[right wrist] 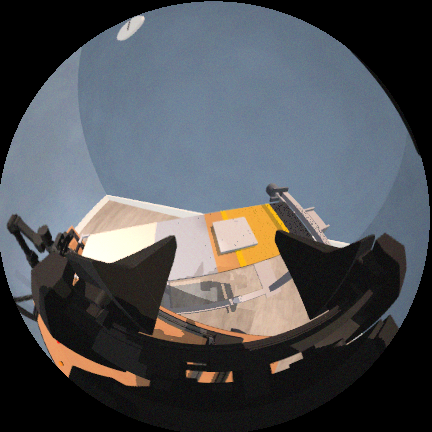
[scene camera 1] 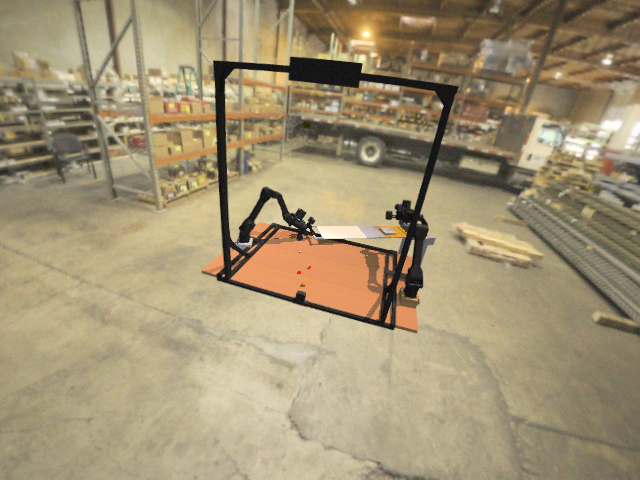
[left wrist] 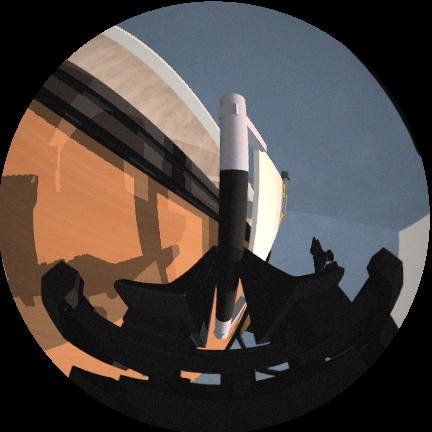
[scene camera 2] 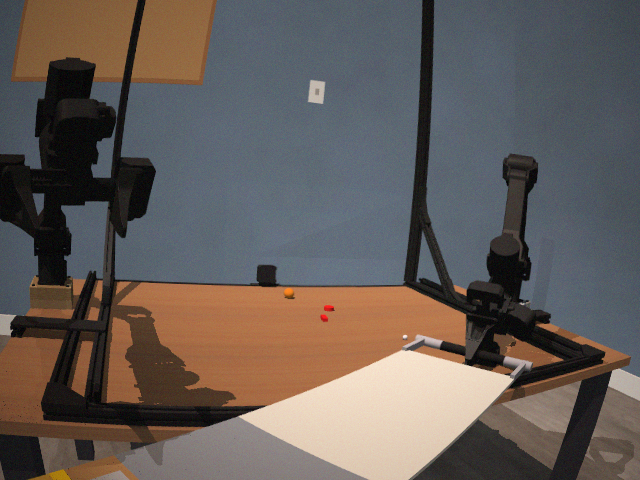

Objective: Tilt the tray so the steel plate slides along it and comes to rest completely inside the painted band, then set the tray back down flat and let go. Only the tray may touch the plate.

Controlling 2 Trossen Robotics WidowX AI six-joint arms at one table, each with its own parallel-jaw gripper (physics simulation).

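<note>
The long tray looks near level in scene camera 1; its exact tilt is hard to tell. My left gripper is shut on the black grip of the tray's near handle. The pale steel plate lies flat on the tray. It covers part of a yellow line, lying partly on the orange-brown strip and partly on the amber painted band between the yellow lines. My right gripper is open and empty, apart from the tray.
A black frame stands around the wooden table. Two small red pieces, an orange ball and a small white ball lie there. The tray's far part reaches beyond the table.
</note>
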